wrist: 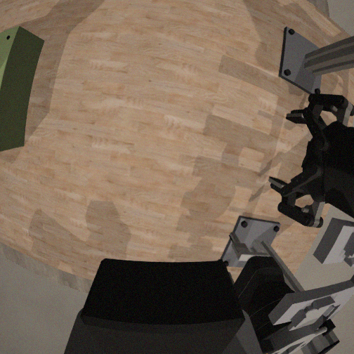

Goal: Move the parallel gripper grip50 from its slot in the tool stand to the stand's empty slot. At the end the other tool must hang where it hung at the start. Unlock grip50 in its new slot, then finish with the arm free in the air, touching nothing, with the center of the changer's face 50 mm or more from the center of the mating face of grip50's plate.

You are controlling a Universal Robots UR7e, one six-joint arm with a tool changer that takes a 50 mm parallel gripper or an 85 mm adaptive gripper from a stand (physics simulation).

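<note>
A black, rounded tool body (260, 287), which looks like grip50, is partly visible at the lower right beside the tool stand's grey bracket (290, 307). Its fingers cannot be made out clearly, and whether it is locked to a slot is hidden. The other tool, the black adaptive gripper (332, 155), hangs at the right edge with its linkage fingers spread. A large black block with a dark grey base (160, 290), close to the camera, fills the bottom; it looks like part of the arm's end. The changer's face does not show.
The stand's foot plates (292, 55) (247, 226) rest on the wooden table top (140, 130). Another grey bracket (330, 240) shows at the right, between the two tools. A green block (19, 95) stands at the upper left. Shadows fall across the table.
</note>
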